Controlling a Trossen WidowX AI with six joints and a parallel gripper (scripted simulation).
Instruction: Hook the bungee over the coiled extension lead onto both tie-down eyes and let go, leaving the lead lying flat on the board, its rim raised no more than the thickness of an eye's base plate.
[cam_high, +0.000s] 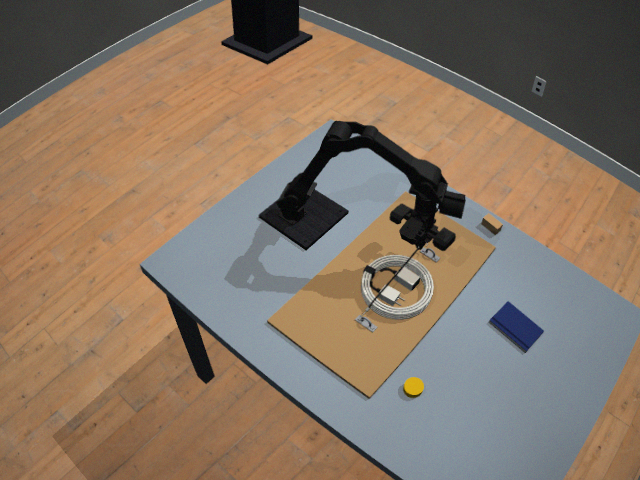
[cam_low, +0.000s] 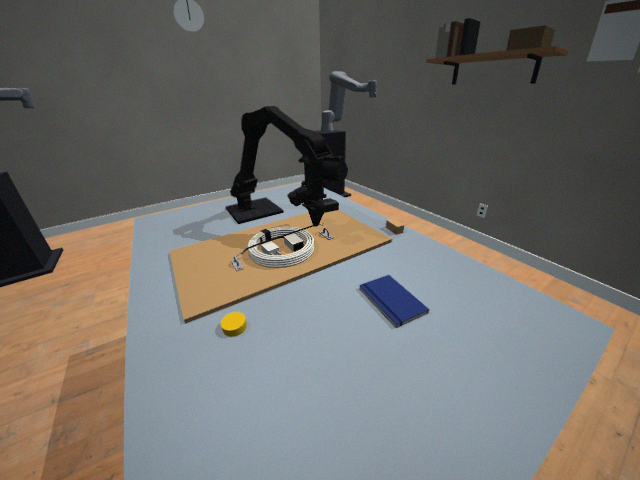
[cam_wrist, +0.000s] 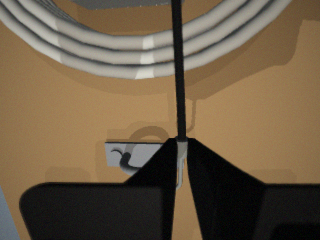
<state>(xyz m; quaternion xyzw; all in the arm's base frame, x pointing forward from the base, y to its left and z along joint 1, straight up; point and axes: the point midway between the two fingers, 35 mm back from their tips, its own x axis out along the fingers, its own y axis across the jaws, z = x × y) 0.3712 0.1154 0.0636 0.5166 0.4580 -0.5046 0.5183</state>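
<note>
My gripper is now 14 cm to the left of the extension lead coil, 5 cm above it and 2 cm short of it. The rest, counted from my hand: yellow disc (35 cm to the right, 23 cm ahead, 7 cm below); then small wooden block (25 cm to the left, 12 cm ahead, 6 cm below).
</note>
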